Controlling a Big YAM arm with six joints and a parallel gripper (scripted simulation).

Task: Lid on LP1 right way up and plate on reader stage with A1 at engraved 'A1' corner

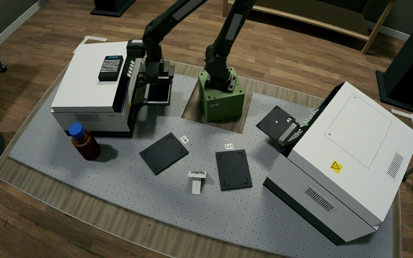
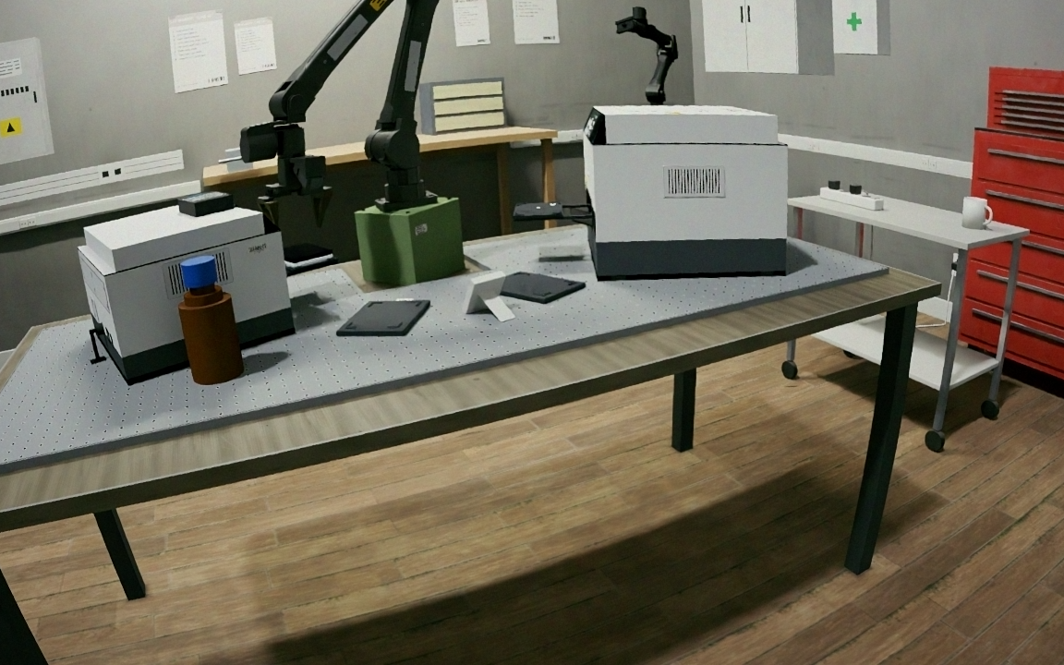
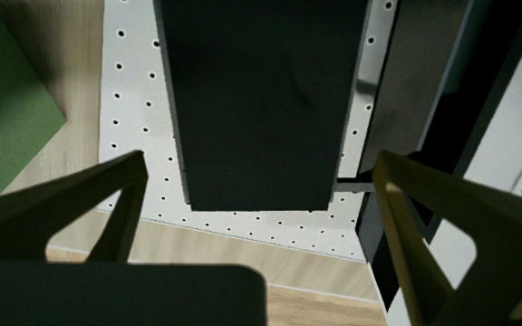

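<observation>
My gripper is now 5 cm above the dark lid. From my hand the other things lie so: brown capped bottle: 33 cm ahead, 20 cm to the right, 3 cm below; then well plate: 6 cm below; then N1 nest: 24 cm ahead, 14 cm below, 11 cm to the left.
</observation>
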